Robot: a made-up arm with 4 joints.
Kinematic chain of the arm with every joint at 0, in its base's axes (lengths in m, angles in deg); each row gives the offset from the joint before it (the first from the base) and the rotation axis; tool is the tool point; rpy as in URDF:
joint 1: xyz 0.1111 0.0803 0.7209 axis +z
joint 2: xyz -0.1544 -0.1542 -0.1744 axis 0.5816 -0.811 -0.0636
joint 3: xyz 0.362 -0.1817 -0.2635 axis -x
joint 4: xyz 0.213 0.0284 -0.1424 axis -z
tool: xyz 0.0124 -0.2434 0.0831 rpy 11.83 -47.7 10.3
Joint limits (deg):
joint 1: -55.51..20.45
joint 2: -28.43..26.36
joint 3: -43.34..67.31
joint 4: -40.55..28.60
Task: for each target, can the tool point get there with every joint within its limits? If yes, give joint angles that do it. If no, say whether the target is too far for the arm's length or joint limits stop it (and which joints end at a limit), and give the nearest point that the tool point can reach.
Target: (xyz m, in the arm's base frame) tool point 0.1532 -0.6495 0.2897
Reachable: yes | joints -40.57 10.31 3.32 -8.67
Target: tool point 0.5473 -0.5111 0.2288
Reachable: yes | joints -5.57 -19.81 38.64 -31.06
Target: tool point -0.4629 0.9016 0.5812
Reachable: no: joint limits stop it (at a limit: joint 1, joint 2, joint 3, joint 4) | nearest point -0.2734 -0.3475 0.0537 | short by 1.369 m
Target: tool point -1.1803 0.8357 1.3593
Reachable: no: too far | nearest point -0.0832 -0.4525 0.5334 | short by 1.883 m
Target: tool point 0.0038 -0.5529 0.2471
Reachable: yes | joints -45.05 6.47 0.32 20.60
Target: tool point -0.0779 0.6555 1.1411
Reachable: no: joint limits stop it (at a limit: joint 1, joint 2, joint 3, joint 4) | nearest point -0.0832 -0.4525 0.5334 | short by 1.264 m
